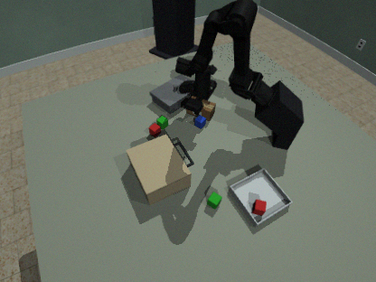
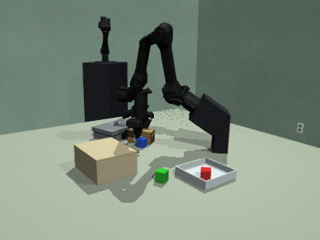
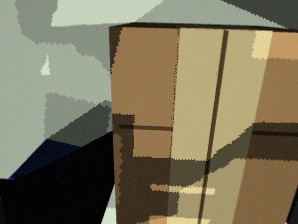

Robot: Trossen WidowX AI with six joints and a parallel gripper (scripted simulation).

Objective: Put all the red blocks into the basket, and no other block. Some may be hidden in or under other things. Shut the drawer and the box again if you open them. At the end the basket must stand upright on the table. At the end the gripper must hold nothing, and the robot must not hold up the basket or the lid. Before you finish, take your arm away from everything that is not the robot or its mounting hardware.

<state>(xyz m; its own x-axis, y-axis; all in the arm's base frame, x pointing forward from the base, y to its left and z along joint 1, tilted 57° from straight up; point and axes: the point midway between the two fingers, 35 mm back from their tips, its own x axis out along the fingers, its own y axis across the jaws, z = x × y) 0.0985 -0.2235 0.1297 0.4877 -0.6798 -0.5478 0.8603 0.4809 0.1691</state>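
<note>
My hand is 2 cm above the brown box. From my hand the other things lie so: blue block: 6 cm ahead, 4 cm to the left, 3 cm below; knobbed lid: 1 cm behind, 14 cm to the right; tan drawer cabinet: 34 cm ahead, 6 cm to the left, 1 cm below.
</note>
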